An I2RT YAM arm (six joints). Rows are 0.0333 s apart.
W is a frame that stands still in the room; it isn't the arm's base.
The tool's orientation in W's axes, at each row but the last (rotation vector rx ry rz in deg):
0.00, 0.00, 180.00
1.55, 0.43, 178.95
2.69, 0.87, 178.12
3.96, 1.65, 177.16
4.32, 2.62, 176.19
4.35, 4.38, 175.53
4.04, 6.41, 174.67
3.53, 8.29, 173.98
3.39, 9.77, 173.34
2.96, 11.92, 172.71
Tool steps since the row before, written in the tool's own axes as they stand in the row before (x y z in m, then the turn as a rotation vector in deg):
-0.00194, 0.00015, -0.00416, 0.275, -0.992, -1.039
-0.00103, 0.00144, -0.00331, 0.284, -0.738, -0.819
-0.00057, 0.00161, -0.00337, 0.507, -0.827, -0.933
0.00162, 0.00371, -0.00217, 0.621, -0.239, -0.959
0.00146, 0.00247, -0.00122, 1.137, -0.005, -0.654
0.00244, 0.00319, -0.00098, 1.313, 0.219, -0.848
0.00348, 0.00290, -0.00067, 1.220, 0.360, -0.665
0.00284, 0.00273, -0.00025, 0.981, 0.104, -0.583
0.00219, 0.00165, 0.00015, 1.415, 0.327, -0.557
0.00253, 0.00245, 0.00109, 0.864, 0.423, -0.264
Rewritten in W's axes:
0.00194, -0.00015, -0.00416, -0.275, 0.992, -1.039
0.00095, -0.00147, -0.00332, -0.285, 0.739, -0.818
0.00042, -0.00166, -0.00337, -0.508, 0.834, -0.926
-0.00189, -0.00366, -0.00202, -0.651, 0.252, -0.935
-0.00168, -0.00240, -0.00107, -1.166, 0.062, -0.599
-0.00272, -0.00304, -0.00070, -1.367, -0.157, -0.772
-0.00375, -0.00261, -0.00030, -1.278, -0.293, -0.583
-0.00310, -0.00244, 0.00012, -1.012, -0.056, -0.535
-0.00235, -0.00137, 0.00041, -1.466, -0.225, -0.470
-0.00275, -0.00196, 0.00148, -0.918, -0.347, -0.180

